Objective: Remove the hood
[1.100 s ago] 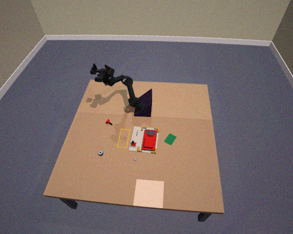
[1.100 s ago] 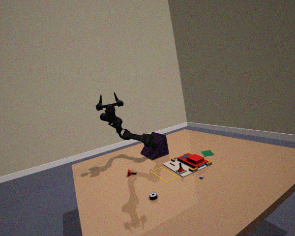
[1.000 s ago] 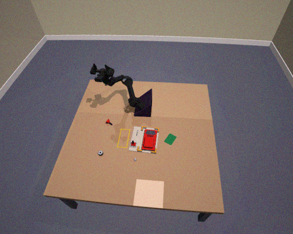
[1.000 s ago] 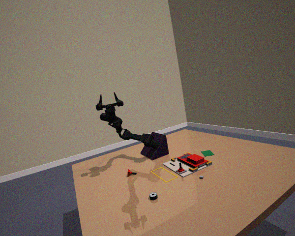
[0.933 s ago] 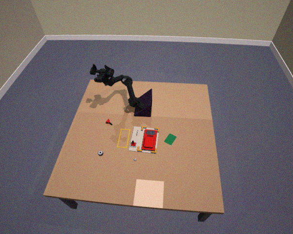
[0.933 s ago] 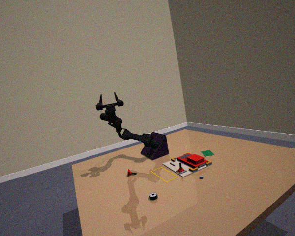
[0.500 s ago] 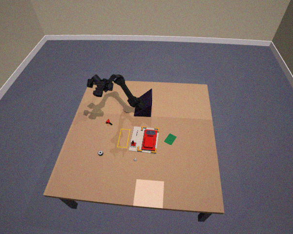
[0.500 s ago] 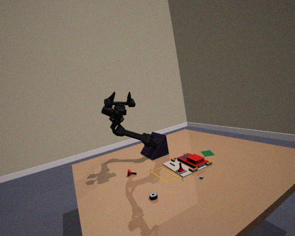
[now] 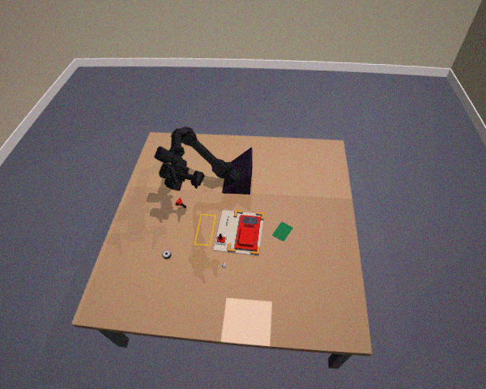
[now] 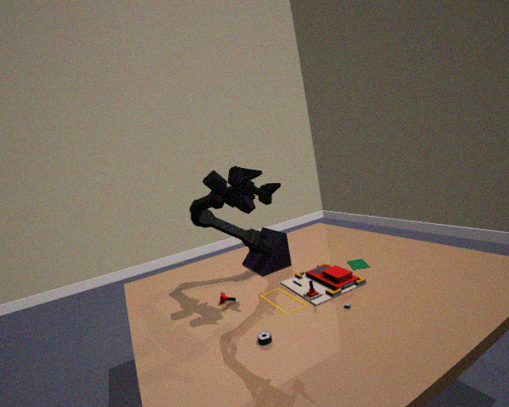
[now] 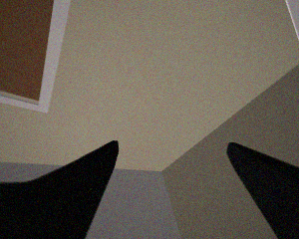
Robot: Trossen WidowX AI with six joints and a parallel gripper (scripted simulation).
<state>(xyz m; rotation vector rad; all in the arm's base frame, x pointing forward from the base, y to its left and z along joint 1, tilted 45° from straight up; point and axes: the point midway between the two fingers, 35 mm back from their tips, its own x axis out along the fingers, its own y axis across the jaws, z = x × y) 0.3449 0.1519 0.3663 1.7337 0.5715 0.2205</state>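
Right now the red hood is 410 mm below my gripper tip, 230 mm to the left of it and 40 mm behind it. Also, from my gripper tip: green patch 450 mm below, 410 mm to the left, 110 mm behind; then wheel 440 mm below, 160 mm to the right, 90 mm ahead.
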